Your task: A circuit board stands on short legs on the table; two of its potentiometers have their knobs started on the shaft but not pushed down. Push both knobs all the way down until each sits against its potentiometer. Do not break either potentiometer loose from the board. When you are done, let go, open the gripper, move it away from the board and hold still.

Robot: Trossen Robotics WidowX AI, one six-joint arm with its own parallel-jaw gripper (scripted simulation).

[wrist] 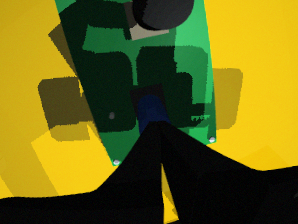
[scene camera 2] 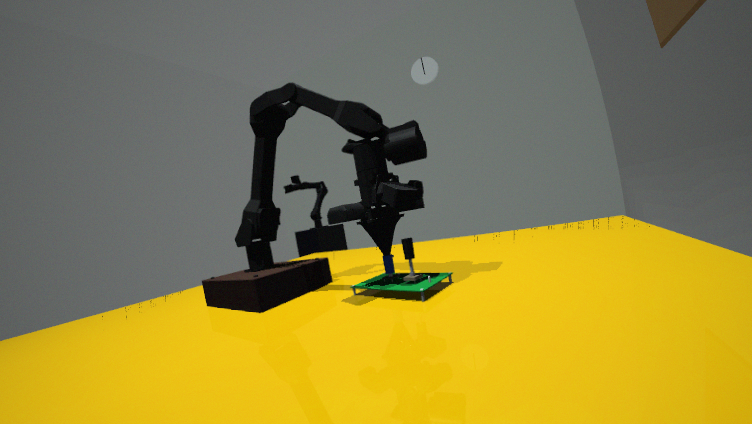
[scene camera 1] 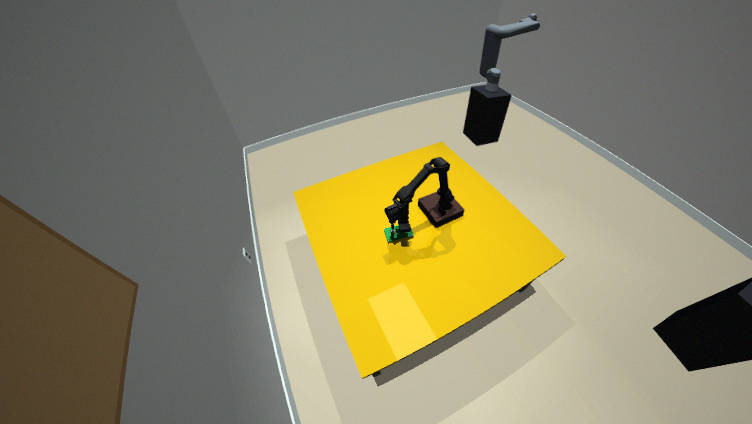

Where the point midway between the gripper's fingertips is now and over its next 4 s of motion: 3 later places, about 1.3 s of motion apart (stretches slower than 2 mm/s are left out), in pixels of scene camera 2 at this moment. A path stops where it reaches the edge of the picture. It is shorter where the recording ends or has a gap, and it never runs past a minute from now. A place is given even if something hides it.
My gripper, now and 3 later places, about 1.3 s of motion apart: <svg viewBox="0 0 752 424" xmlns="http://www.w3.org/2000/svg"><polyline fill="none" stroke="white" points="387,255 386,250 394,235 399,219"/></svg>
